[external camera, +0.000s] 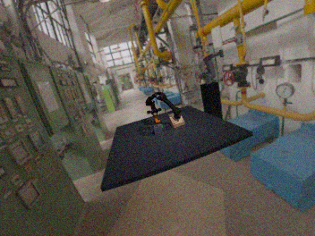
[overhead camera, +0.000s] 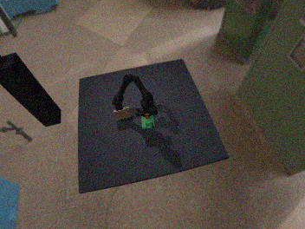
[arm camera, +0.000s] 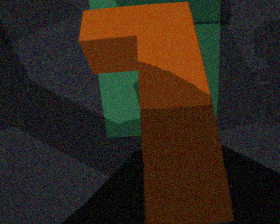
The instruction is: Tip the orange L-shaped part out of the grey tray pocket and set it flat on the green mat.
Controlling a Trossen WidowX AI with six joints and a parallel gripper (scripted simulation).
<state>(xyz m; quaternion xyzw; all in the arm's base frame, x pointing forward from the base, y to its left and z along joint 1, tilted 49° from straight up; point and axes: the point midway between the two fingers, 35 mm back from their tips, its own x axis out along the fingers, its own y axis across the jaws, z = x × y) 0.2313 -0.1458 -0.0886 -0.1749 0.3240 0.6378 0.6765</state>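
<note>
Right now the green mat is 2 cm to the left of my gripper tip and 14 cm below it. The rest, counted from my gripper tip: orange L-shaped part (1 cm behind, 3 cm to the left, 3 cm below).
</note>
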